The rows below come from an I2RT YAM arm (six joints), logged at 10 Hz.
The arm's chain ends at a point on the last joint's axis. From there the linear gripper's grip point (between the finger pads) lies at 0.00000 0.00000 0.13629 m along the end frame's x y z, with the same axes.
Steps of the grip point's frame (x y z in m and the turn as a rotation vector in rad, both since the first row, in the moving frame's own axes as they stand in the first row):
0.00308 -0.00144 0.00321 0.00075 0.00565 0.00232
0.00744 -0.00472 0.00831 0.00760 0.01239 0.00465
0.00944 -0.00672 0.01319 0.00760 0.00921 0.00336
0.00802 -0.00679 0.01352 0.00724 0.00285 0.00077
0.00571 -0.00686 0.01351 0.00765 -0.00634 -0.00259
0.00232 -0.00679 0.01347 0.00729 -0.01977 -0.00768
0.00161 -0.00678 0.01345 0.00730 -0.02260 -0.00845
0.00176 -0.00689 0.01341 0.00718 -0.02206 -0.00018
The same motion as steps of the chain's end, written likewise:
0.00231 -0.00134 0.00321 0.00075 0.00565 0.00232
0.00575 -0.00369 0.00832 0.00760 0.01239 0.00465
0.00818 -0.00569 0.01320 0.00760 0.00921 0.00336
0.00763 -0.00580 0.01352 0.00724 0.00285 0.00077
0.00658 -0.00582 0.01352 0.00765 -0.00634 -0.00259
0.00502 -0.00581 0.01350 0.00729 -0.01977 -0.00768
0.00469 -0.00580 0.01349 0.00730 -0.02260 -0.00845
0.00477 -0.00591 0.01345 0.00718 -0.02206 -0.00018

